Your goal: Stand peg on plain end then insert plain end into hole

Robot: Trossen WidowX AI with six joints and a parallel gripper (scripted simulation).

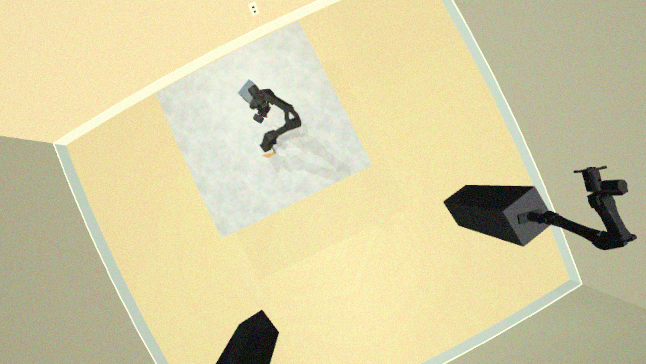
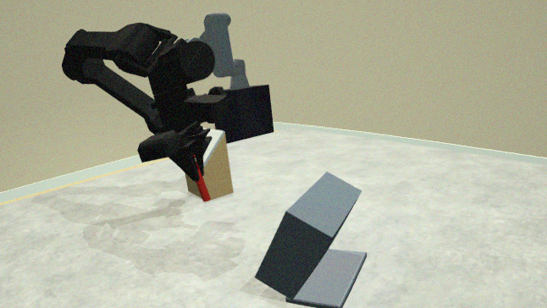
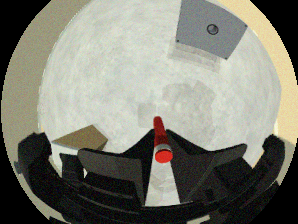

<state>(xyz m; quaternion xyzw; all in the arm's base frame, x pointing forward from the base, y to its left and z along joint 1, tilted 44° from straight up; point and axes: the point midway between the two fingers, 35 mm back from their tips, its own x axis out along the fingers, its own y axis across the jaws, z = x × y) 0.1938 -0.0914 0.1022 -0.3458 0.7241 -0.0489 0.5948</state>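
Now: the grey sloped panel 23 cm ahead of my gripper tip and 4 cm below it. Round my gripper tip: red peg: 2 cm above; then flat base plate: 25 cm ahead, 10 cm below, 1 cm to the left.
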